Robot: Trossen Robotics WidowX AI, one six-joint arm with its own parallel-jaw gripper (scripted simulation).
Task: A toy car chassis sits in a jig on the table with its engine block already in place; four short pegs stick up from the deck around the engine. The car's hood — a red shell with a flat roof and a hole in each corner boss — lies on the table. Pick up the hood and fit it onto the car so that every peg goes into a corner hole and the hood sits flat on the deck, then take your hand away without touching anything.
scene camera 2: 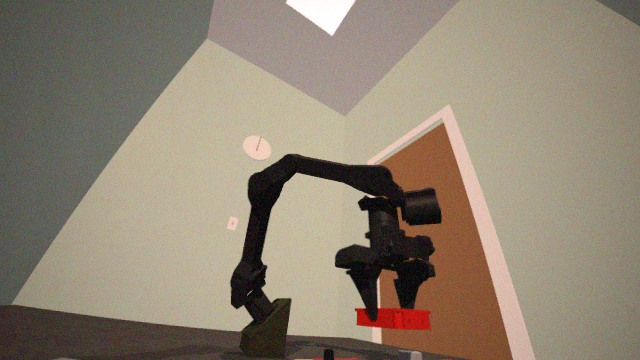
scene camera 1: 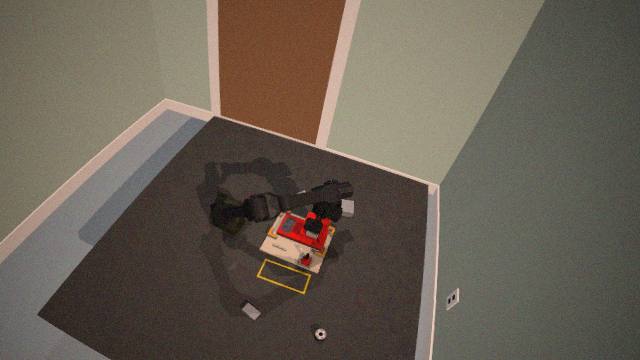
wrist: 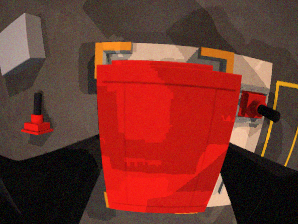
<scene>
My gripper (scene camera 2: 391, 320) carries a red hood (scene camera 2: 403, 318). Also in view: a cream jig plate (scene camera 1: 274, 244).
The red hood also shows in the wrist view (wrist: 164, 131). My gripper is seen too in the wrist view (wrist: 163, 144). The cream jig plate also shows in the wrist view (wrist: 256, 74).
</scene>
